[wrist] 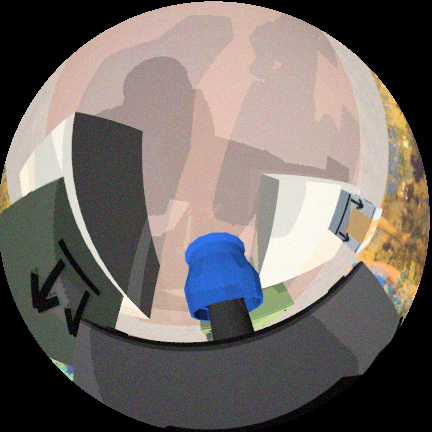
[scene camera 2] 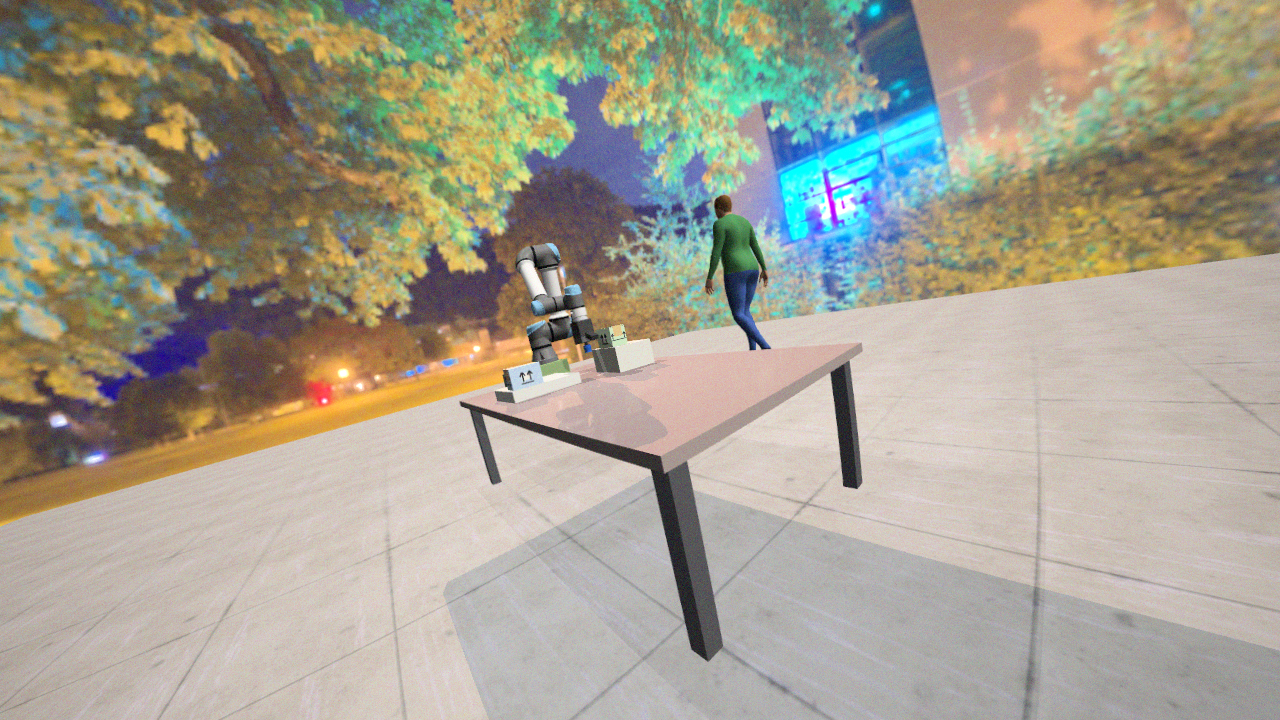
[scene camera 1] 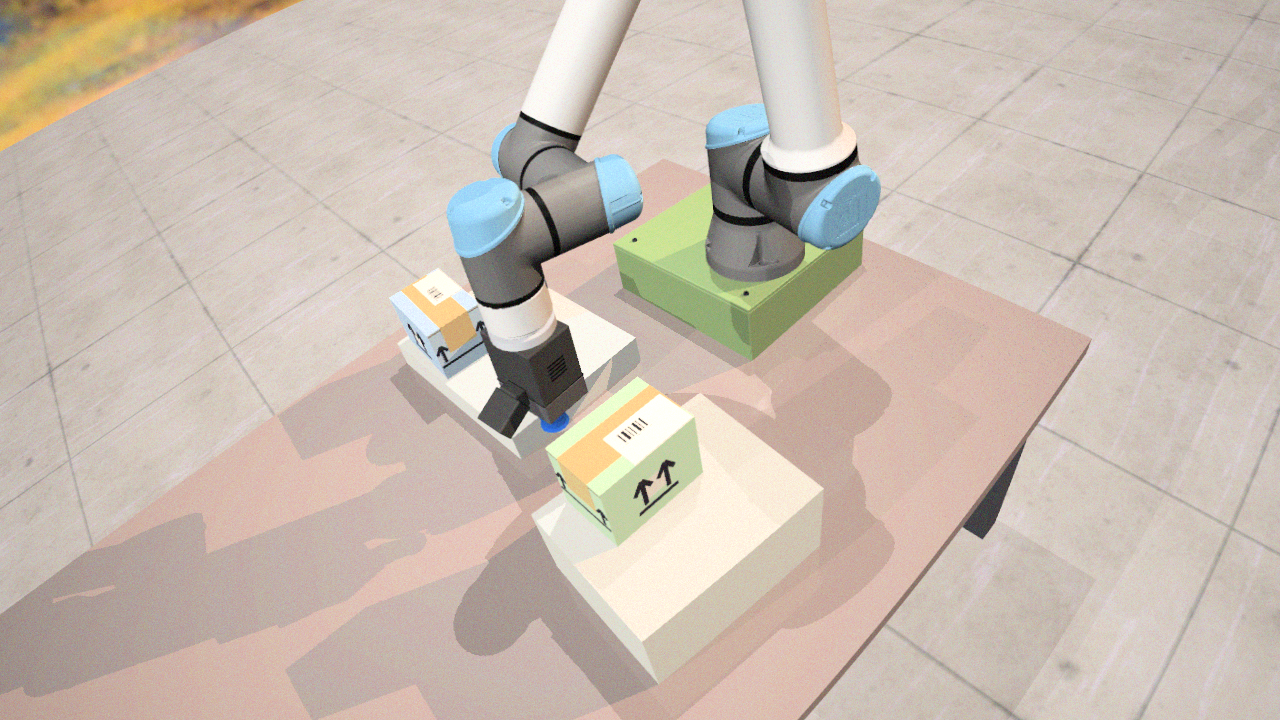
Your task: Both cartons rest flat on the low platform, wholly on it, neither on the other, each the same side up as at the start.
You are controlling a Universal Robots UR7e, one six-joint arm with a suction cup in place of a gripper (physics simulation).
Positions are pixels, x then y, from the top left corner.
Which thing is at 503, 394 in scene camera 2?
A low platform.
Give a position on a low platform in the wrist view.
291, 237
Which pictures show the low platform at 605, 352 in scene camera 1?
The wrist view, scene camera 2 and scene camera 1: all of them.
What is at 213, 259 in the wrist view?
The suction cup.
